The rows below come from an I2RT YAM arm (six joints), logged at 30 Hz.
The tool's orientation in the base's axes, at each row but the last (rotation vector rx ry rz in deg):
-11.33, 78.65, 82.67
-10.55, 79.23, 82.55
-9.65, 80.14, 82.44
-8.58, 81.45, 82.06
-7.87, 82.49, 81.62
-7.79, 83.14, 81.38
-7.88, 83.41, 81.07
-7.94, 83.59, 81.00
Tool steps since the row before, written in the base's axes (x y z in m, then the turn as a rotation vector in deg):
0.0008, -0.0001, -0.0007, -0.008, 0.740, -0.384
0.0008, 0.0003, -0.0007, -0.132, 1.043, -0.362
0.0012, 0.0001, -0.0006, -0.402, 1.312, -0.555
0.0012, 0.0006, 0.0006, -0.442, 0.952, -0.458
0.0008, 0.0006, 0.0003, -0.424, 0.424, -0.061
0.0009, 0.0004, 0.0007, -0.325, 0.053, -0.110
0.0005, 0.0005, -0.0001, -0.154, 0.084, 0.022
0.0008, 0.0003, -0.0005, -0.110, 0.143, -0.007
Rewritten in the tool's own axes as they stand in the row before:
0.0001, -0.0011, 0.0001, 0.695, -0.044, 0.458
0.0003, -0.0010, 0.0004, 0.900, 0.139, 0.638
0.0000, -0.0012, 0.0005, 1.302, 0.283, 0.644
-0.0006, -0.0003, 0.0013, 1.048, 0.276, 0.368
-0.0002, -0.0002, 0.0010, 0.465, 0.376, 0.073
-0.0007, 0.0000, 0.0010, 0.250, 0.168, -0.172
0.0001, -0.0003, 0.0007, 0.099, 0.146, -0.017
0.0002, -0.0008, 0.0006, 0.132, 0.114, 0.047

